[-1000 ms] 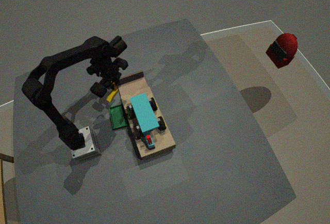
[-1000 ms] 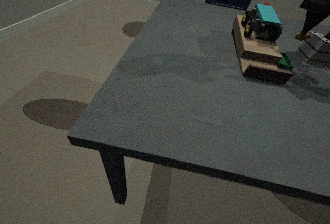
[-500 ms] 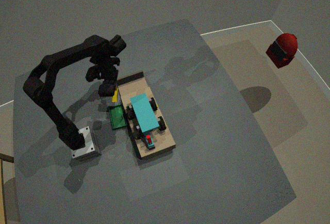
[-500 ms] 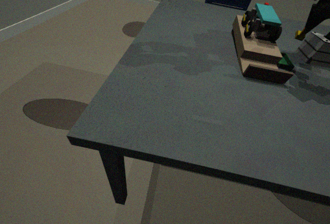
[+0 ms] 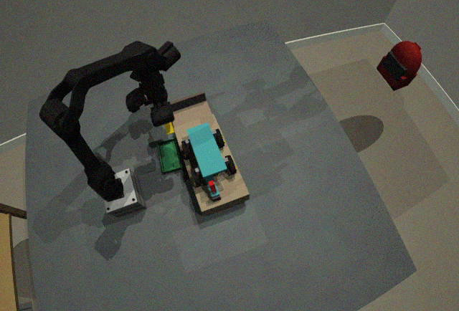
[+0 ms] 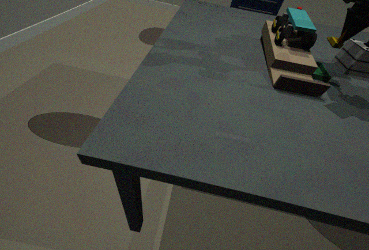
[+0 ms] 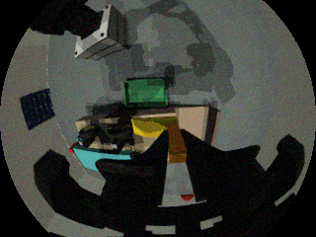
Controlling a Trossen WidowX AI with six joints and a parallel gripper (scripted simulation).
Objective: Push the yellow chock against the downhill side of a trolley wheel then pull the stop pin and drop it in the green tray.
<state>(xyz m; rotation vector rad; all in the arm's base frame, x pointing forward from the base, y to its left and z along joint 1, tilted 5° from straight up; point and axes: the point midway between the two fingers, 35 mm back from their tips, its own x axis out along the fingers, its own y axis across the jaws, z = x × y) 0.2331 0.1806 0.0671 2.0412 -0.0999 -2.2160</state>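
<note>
Now: gripper tip 8 cm short of the red-headed stop pin, 27 cm to the left of it and 2 cm above it. The rest, counted from my gripper tip: green tray (3 cm behind, 7 cm to the right, 16 cm below); then dark stop bar (8 cm ahead, 11 cm to the left, 12 cm below); then yellow chock (2 cm to the right).
</note>
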